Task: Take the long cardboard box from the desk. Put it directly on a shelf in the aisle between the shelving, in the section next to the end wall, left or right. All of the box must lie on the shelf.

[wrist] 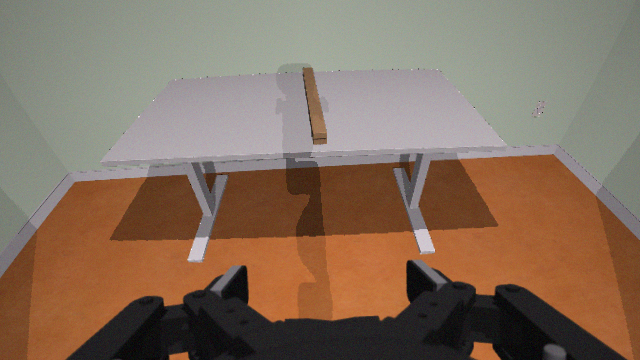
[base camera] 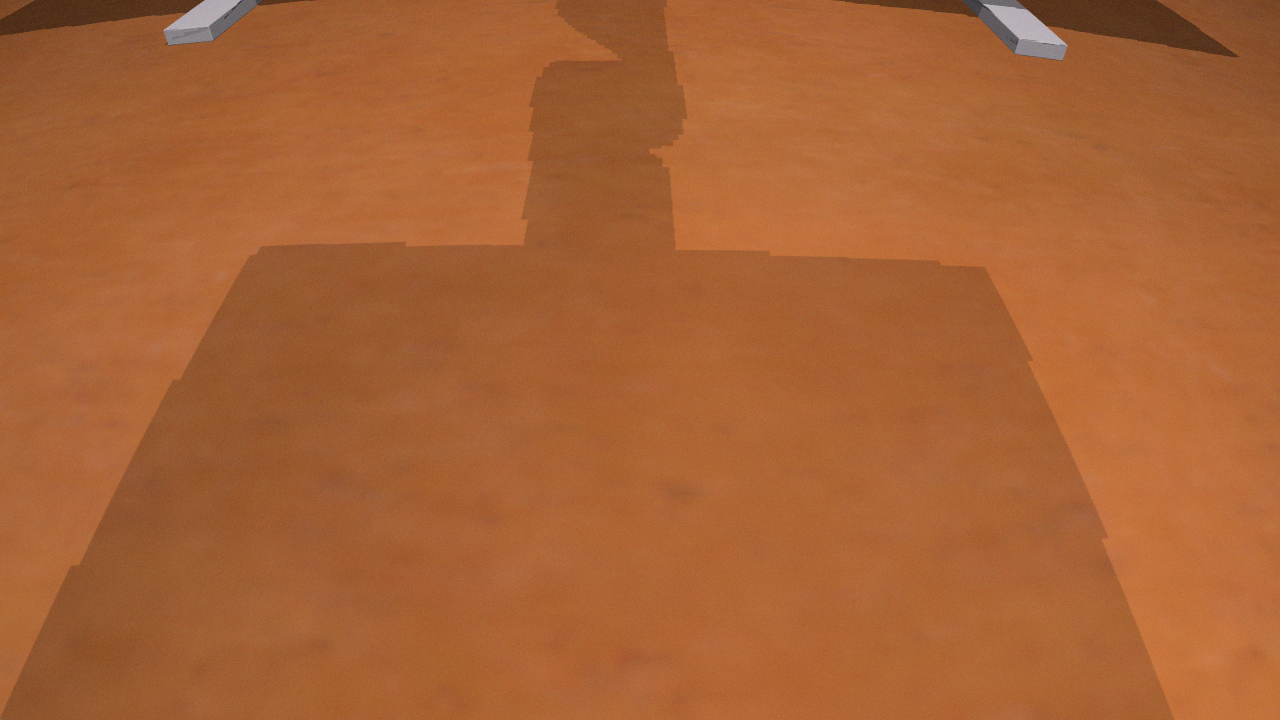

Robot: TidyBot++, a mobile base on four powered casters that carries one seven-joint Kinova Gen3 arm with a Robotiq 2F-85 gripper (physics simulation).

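Places are measured from the arm's base along level axes (x right, y ahead, z up), in millimetres.
Pixels of known places: gripper, fingertip midpoint: [wrist: 327, 281].
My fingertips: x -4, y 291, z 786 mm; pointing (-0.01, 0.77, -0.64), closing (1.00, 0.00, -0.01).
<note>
Behind a point stands the place of what it marks.
The long brown cardboard box [wrist: 315, 107] @[x -18, y 1282, z 373 mm] lies on the light grey desk [wrist: 210, 115] @[x -481, y 1346, z 323 mm], a little left of the view's centre in the wrist view. Its long side runs from the desk's back edge towards its front edge, and its near end is close to the front edge. My gripper [wrist: 327, 281] @[x -4, y 291, z 786 mm] is open, with nothing between its fingers. It is well short of the desk, and the box lies beyond it, almost straight ahead. The shelving does not show in either view.
The desk's two feet [wrist: 200, 242] [wrist: 424, 240] reach forward on the orange floor [base camera: 662, 447] @[x 9, y 376, z -397 mm] [wrist: 260, 280] @[x -325, y 962, z -397 mm]; their ends also show at the top of the base camera view. A green wall [wrist: 350, 35] @[x 180, y 1876, z 495 mm] stands behind the desk, with side walls left and right. Shadows lie on desk and floor.
</note>
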